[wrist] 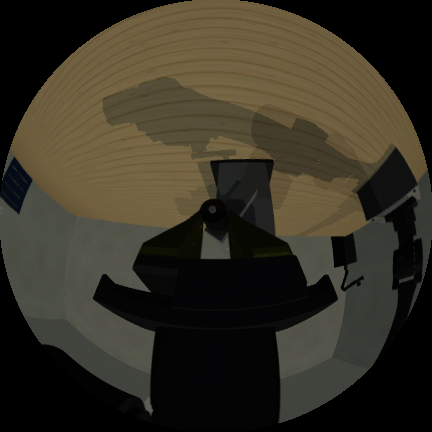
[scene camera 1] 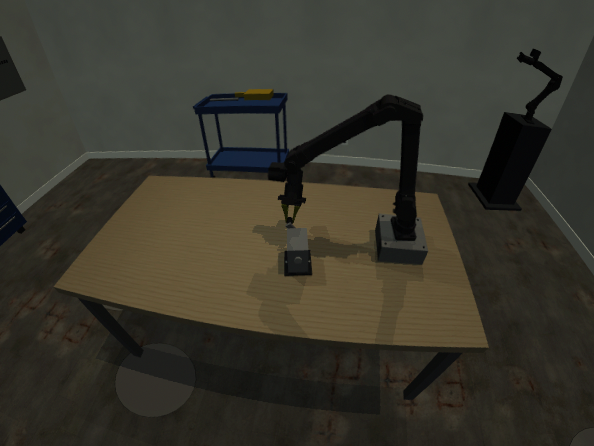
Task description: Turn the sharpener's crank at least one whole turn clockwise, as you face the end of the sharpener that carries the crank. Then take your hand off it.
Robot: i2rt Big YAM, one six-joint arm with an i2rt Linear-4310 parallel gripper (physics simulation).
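Observation:
The sharpener, a grey box on a dark base, stands on the table. Its crank is on the far end in the scene view, and ends in a round black knob. A small light part of the crank arm shows below the knob, near the top of the sharpener's far end. My gripper points down beyond that far end, its yellow-green fingers shut on the knob. The fingertips are partly hidden behind the knob in the wrist view.
The arm's grey base block stands on the right part of the table. Behind the table is a blue cart with a yellow thing on it. A black pedestal with a second small arm stands at the back right.

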